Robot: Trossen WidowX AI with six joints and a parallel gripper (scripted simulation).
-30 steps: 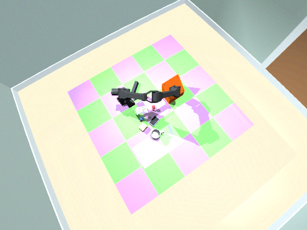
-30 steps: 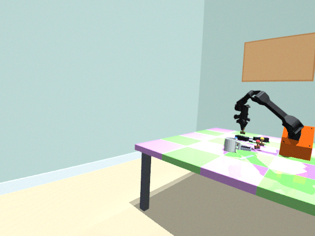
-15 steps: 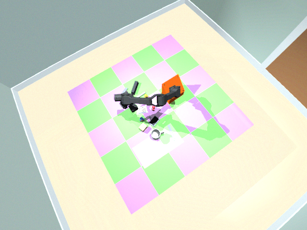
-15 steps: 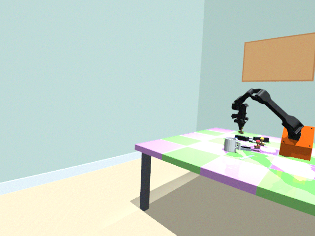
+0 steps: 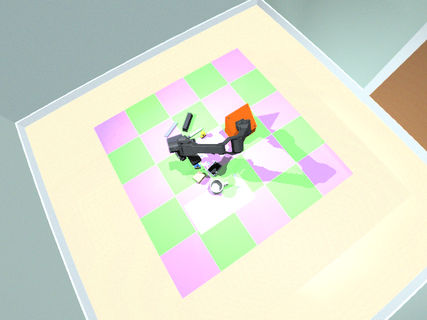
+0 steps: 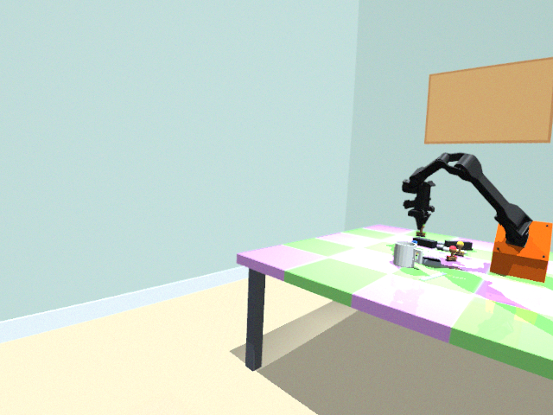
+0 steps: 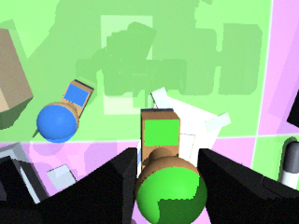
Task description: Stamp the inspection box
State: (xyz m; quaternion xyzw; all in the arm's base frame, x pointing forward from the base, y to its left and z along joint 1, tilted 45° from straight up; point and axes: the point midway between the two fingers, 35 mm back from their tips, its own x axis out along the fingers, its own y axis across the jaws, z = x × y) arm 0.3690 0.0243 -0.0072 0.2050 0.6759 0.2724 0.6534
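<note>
The dark ink pad is 13 cm to the left of my gripper tip, 11 cm below it and 10 cm behind it. Also, from my gripper tip: white card 11 cm below, 5 cm behind, 3 cm to the right; then tan block 13 cm to the left, 9 cm below, 2 cm ahead; then blue-labelled stamp 9 cm below, 6 cm to the left, 1 cm behind.
</note>
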